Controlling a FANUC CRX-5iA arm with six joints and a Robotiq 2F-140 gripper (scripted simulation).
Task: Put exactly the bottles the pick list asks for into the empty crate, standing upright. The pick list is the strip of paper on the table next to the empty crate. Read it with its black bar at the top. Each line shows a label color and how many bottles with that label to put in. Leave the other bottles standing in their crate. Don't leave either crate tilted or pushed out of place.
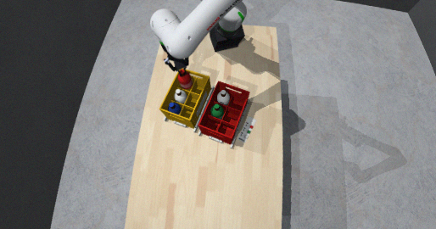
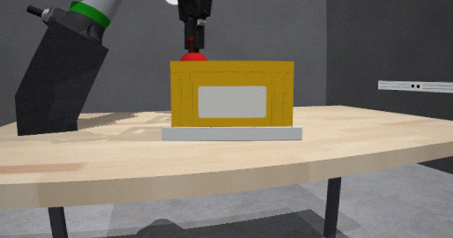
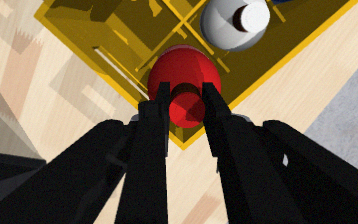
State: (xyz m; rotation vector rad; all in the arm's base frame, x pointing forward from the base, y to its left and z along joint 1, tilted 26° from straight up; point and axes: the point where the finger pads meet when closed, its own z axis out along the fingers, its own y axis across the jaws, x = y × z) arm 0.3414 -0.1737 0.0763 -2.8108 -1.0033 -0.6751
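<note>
Right now the red bottle is 8 cm below my hand. Round my hand: green bottle: 11 cm ahead, 23 cm to the left, 15 cm below; yellow crate: 9 cm ahead, 4 cm to the left, 16 cm below; blue bottle: 18 cm ahead, 1 cm to the right, 15 cm below.
</note>
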